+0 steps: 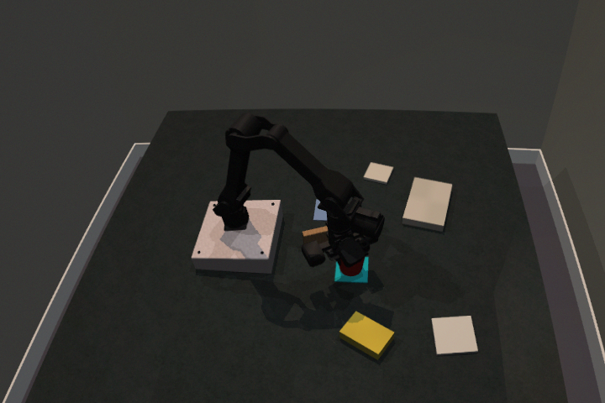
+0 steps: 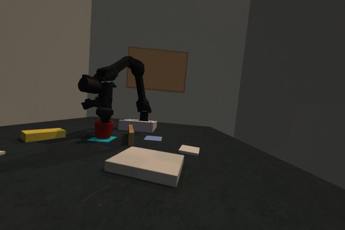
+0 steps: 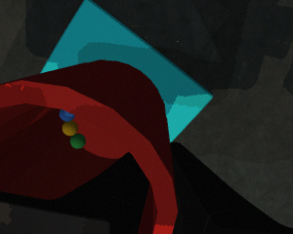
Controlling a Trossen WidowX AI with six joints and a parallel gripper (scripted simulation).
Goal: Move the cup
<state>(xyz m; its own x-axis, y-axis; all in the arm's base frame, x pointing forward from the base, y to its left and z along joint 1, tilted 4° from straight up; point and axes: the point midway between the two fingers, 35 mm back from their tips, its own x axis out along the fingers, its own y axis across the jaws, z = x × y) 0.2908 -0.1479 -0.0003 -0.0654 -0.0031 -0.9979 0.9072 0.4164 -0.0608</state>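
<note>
My gripper tip is 12 cm to the right of the wooden block and 2 cm above it. Also, from my gripper tip: red cup 3 cm ahead, 1 cm to the left; then pale blue pad 3 cm behind, 24 cm to the left, 5 cm below; then yellow block 6 cm ahead, 20 cm to the right, 3 cm below.
</note>
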